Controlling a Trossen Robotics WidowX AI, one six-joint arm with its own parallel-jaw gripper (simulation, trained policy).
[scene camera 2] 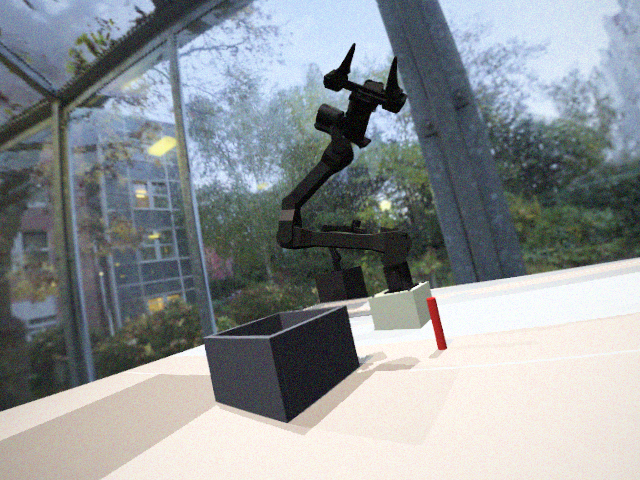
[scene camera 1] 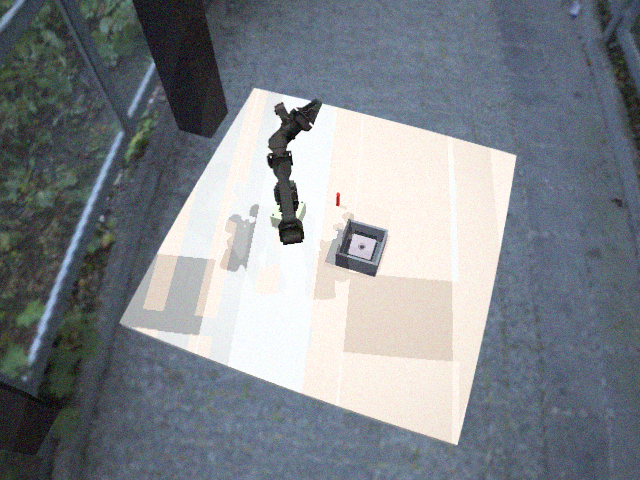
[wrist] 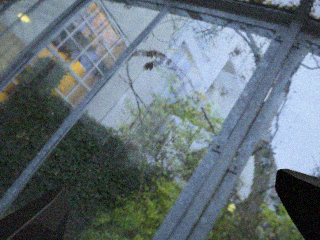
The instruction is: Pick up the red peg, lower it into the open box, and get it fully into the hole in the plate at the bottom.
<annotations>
my gripper: scene camera 2 374, 49; scene camera 1; wrist
dark box: scene camera 2 275, 367; scene camera 1 370, 268; not seen in the wrist view (out of frame)
same spot on my gripper: (wrist: 52, 208) = (scene camera 1: 312, 101)
</annotations>
